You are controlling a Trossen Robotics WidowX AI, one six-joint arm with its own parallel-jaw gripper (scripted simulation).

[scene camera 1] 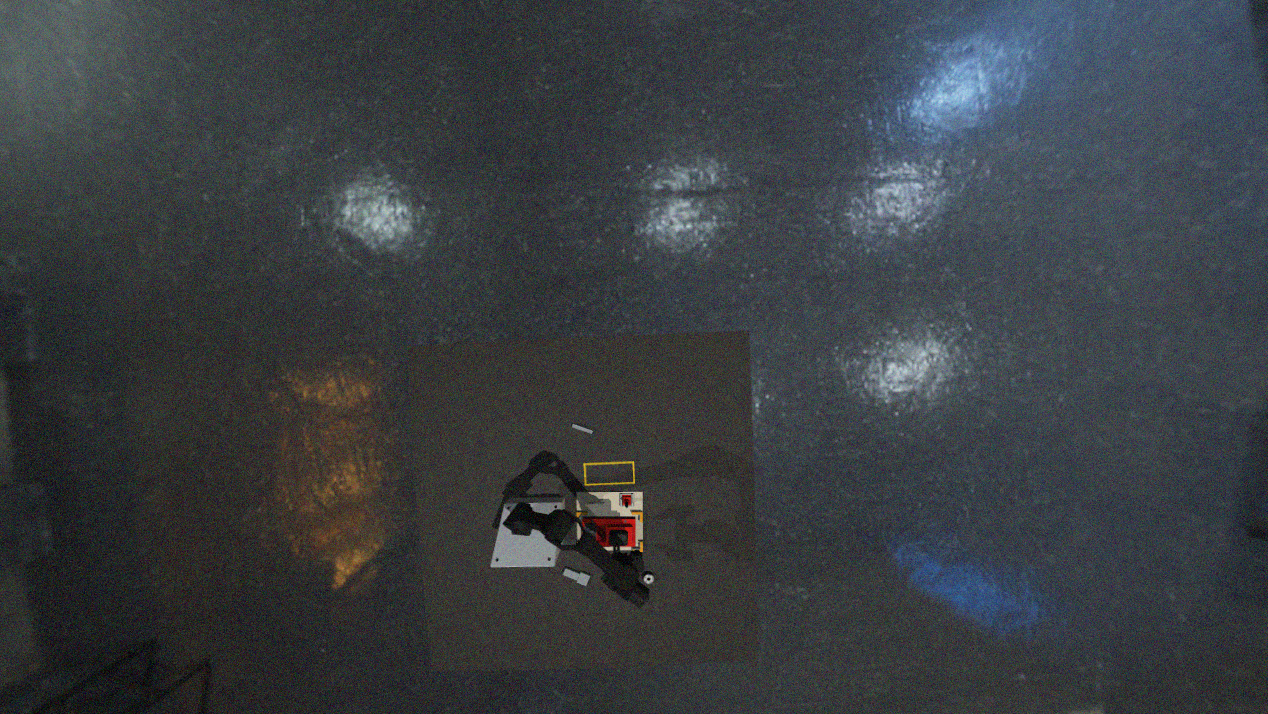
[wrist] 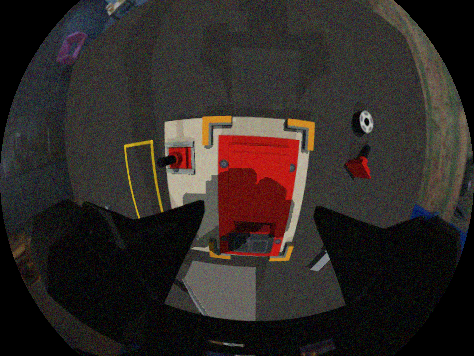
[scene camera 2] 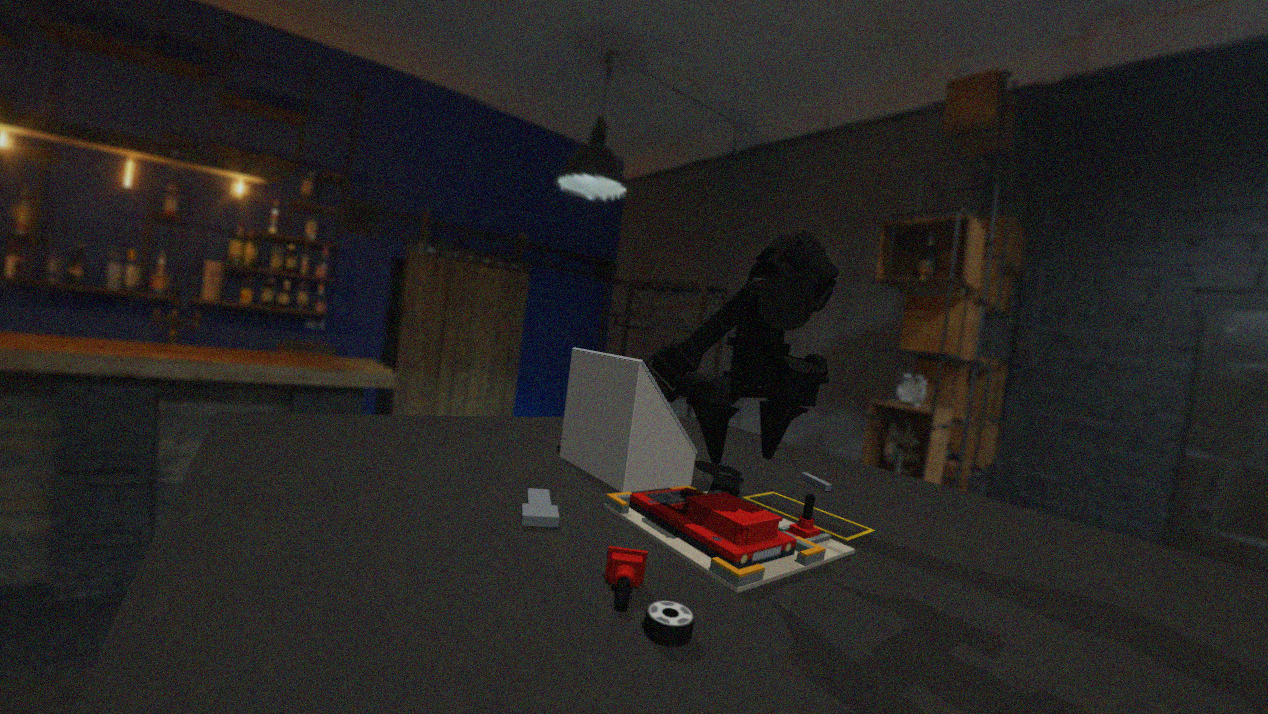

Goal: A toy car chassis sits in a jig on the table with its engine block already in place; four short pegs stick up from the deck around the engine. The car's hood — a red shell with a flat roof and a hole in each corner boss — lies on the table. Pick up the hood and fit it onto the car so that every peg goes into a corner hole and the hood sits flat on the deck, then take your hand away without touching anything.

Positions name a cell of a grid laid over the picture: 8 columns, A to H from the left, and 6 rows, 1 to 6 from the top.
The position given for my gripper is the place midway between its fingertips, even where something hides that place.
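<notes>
Open and holding nothing, my gripper (scene camera 2: E4) (scene camera 1: D5) (wrist: E4) is in sight. There is a red hood (scene camera 2: E5) that I can see, and I see a wheel (scene camera 2: E6) too.
</notes>
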